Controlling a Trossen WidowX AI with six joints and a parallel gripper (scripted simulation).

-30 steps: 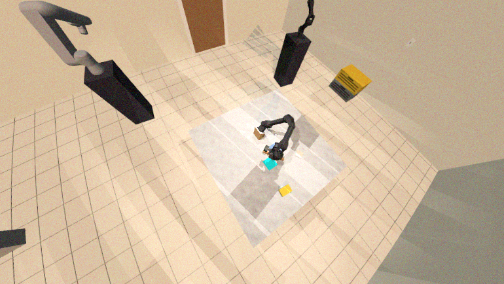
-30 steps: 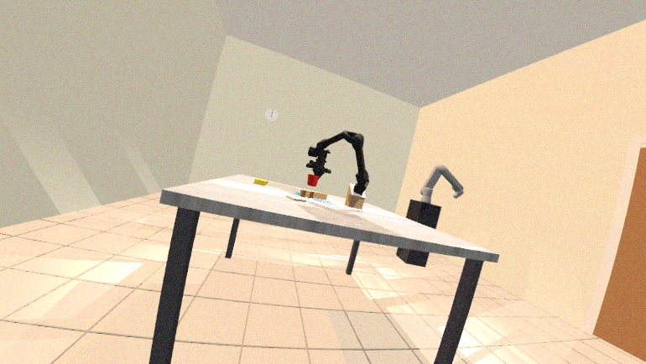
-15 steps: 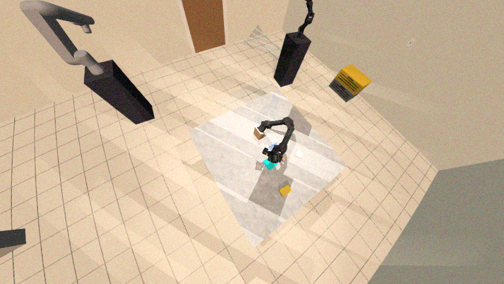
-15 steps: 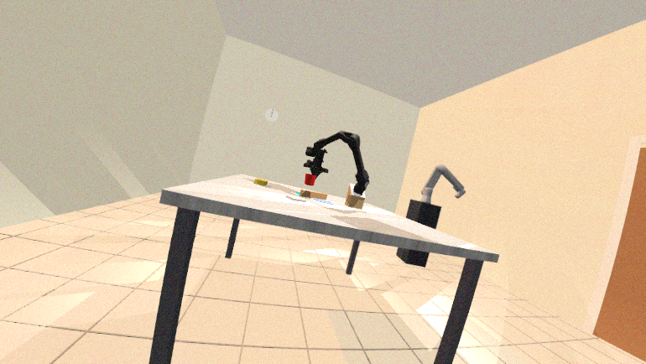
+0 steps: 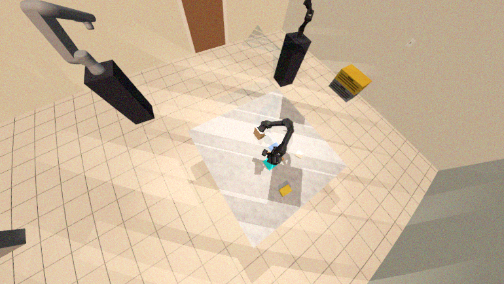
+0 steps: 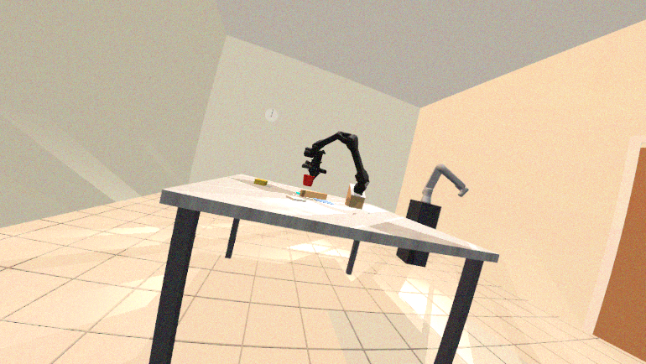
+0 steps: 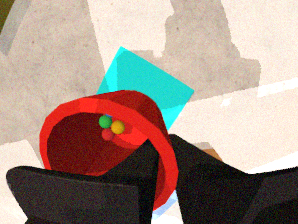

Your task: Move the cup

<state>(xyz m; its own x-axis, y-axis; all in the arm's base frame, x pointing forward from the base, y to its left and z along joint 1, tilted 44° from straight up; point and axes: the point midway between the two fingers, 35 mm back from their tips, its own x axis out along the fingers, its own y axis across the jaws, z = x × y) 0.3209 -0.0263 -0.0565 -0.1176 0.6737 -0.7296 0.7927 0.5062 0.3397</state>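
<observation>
My gripper tip is now 11 cm above the cyan pad, 2 cm to the right of it and 2 cm short of it. Also, from my gripper tip: wooden bar: 9 cm below, 8 cm to the left, 4 cm behind; light blue pad: 15 cm to the left, 11 cm below, 9 cm behind; red cup: 2 cm to the left, 2 cm ahead.
</observation>
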